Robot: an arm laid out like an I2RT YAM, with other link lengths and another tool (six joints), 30 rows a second.
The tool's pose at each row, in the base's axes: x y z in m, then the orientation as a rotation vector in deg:
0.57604, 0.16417, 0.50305, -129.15, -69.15, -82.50
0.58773, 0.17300, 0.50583, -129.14, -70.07, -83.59
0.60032, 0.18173, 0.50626, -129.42, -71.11, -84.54
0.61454, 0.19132, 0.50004, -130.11, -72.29, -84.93
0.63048, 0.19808, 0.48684, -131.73, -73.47, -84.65
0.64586, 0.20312, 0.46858, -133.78, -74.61, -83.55
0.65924, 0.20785, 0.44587, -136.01, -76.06, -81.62
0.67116, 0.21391, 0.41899, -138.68, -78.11, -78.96
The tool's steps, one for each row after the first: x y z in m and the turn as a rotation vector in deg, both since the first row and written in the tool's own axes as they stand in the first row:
0.00915, 0.00347, 0.01125, -0.65, 0.15, -0.97
0.01646, 0.00710, 0.02423, -1.39, 0.05, -2.00
0.01900, 0.00974, 0.04210, -2.02, -0.53, -2.99
0.01460, 0.01378, 0.06304, -2.82, -1.89, -3.84
0.00498, 0.01729, 0.08518, -3.40, -3.76, -4.47
-0.00887, 0.01848, 0.10807, -3.61, -6.07, -5.12
-0.02576, 0.01675, 0.13283, -3.72, -9.01, -6.04

